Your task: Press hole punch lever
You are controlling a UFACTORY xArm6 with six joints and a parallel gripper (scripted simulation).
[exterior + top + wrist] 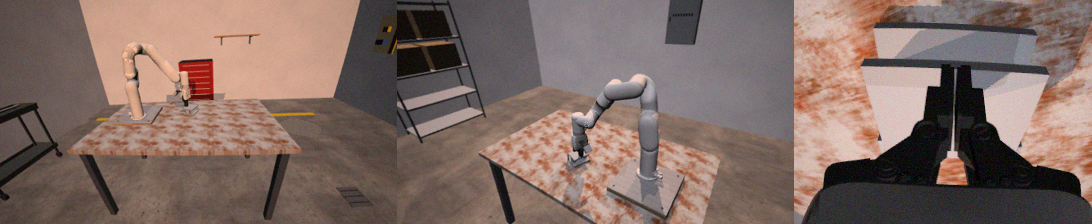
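Now: hand 3 cm short of the hole punch lever, 1 cm to the left of it and 3 cm above it. From my hand the other things lie so: grey hole punch: 4 cm ahead, 1 cm to the right, 5 cm below.
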